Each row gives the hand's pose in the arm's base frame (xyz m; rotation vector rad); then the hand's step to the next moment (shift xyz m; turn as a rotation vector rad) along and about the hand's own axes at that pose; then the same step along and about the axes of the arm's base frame.
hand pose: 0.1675 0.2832 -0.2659 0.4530 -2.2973 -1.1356
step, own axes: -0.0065 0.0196 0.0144 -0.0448 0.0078 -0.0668
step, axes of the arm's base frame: -0.0046 0.0239 0.0065 0.0751 -0.0144 0.0260
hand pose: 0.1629 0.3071 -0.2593 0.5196 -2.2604 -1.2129
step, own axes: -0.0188 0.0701 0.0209 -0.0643 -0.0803 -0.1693
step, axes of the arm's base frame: -0.0039 0.0608 0.0447 0.1602 -0.1163 -0.0060
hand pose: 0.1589 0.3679 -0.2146 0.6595 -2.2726 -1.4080
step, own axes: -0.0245 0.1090 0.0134 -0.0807 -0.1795 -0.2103
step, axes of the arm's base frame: -0.0078 0.0658 0.0909 0.2147 -0.1748 -0.0795
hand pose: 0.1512 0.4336 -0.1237 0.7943 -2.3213 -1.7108
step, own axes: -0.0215 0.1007 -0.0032 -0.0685 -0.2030 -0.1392
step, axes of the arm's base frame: -0.0131 0.0290 0.0980 0.1822 -0.1258 -0.1275
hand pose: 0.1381 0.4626 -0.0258 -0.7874 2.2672 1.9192
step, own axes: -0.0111 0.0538 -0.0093 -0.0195 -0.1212 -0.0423
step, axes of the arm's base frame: -0.0105 -0.0002 0.0547 0.0792 -0.0440 -0.0930
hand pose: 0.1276 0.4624 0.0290 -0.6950 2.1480 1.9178
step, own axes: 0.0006 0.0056 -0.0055 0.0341 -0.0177 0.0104
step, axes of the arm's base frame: -0.0021 -0.0052 0.0056 -0.0236 0.0015 -0.0320
